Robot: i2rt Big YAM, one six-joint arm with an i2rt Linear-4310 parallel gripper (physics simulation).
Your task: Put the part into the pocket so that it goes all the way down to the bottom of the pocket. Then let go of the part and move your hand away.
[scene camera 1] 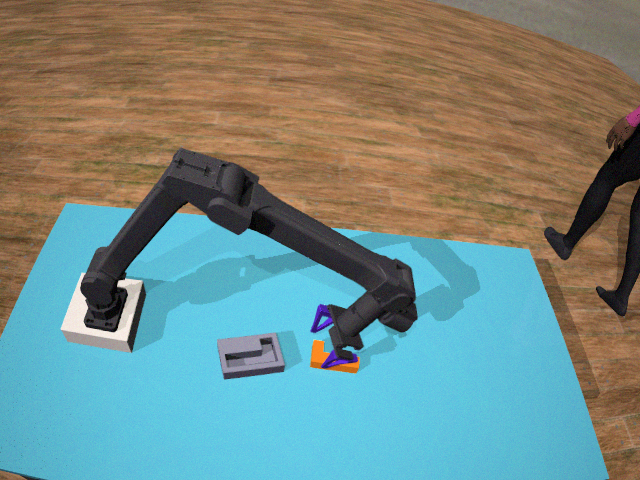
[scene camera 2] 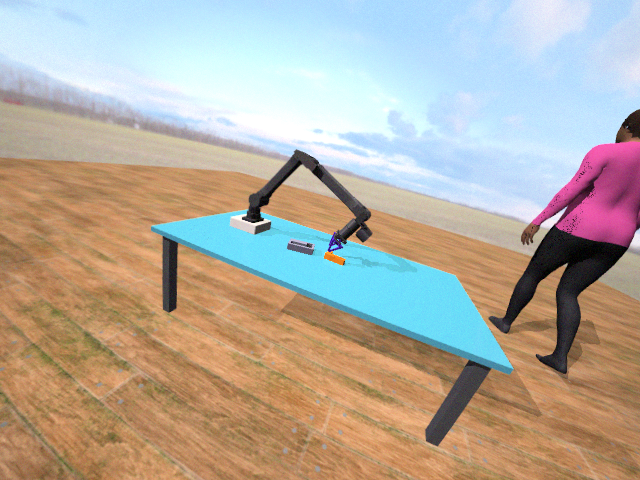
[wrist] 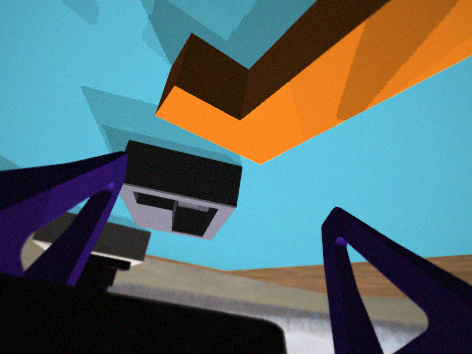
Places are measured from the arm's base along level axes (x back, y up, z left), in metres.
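Where they show: gripper, between the fingertips: (scene camera 1: 317,349) (scene camera 2: 328,248) (wrist: 233,192); arm's base, origin of its link: (scene camera 1: 106,309) (scene camera 2: 252,220) (wrist: 97,256).
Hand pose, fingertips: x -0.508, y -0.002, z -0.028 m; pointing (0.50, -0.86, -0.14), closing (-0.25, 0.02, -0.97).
Note:
Each offset is from my fingertips to the top centre of the thing. Level surfaces: height alone.
The orange L-shaped part @(dx -0.047, dy -0.025, dz +0.008 m) (scene camera 1: 316,355) (scene camera 2: 334,259) (wrist: 270,137) lies flat on the table, apart from the grey block @(dx +0.149, dy -0.019, dz -0.014 m) (scene camera 1: 253,369) (scene camera 2: 299,249) (wrist: 182,172) with the L-shaped pocket and to its right in scene camera 1. The pocket faces up and has no part in it. My gripper (scene camera 1: 317,348) (scene camera 2: 330,251) (wrist: 233,192) is open and empty, above the part and tilted. In scene camera 1 its near purple finger hides some of the part. In the wrist view the part is at the upper right, above the gap between the fingertips, and runs out of the picture.
The arm's white base block (scene camera 1: 103,335) (scene camera 2: 242,224) (wrist: 120,248) stands on the blue table @(dy -0.055 m) (scene camera 1: 413,413) (scene camera 2: 387,304) (wrist: 400,175), left of the grey block in scene camera 1. A person (scene camera 1: 602,201) (scene camera 2: 594,201) in a pink top stands beyond the table's right end.

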